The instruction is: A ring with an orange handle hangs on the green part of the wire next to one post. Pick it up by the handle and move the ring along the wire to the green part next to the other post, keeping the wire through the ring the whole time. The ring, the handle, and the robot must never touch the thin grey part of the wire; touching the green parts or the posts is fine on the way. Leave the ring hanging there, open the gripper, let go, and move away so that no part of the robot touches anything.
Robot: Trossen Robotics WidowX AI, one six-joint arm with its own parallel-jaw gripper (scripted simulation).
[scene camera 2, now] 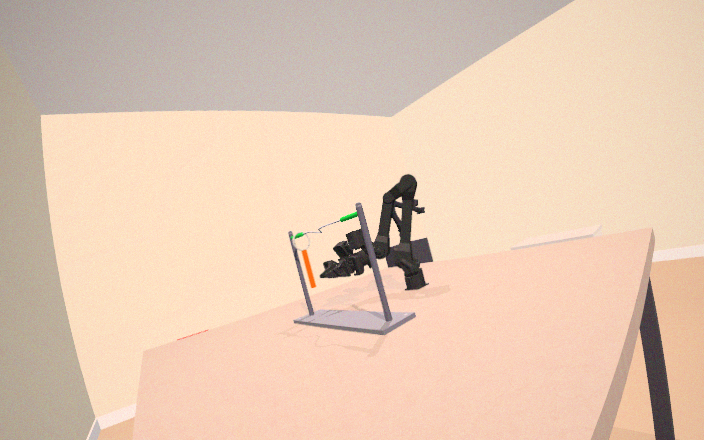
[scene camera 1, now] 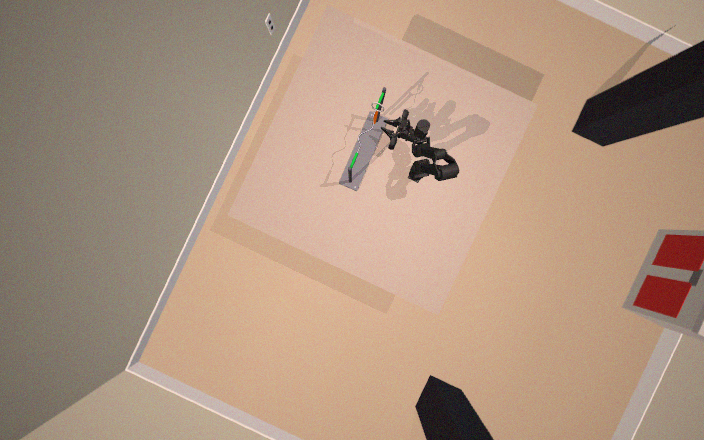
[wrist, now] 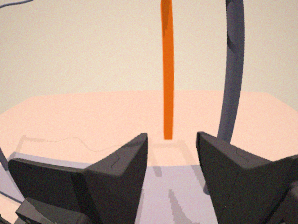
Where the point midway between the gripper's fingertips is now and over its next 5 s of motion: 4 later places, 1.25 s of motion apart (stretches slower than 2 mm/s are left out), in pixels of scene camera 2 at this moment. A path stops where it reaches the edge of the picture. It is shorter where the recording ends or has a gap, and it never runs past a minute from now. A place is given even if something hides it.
The gripper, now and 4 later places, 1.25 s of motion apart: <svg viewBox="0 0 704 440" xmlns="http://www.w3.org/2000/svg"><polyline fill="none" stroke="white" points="322,276 308,281 302,283 302,279 319,277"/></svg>
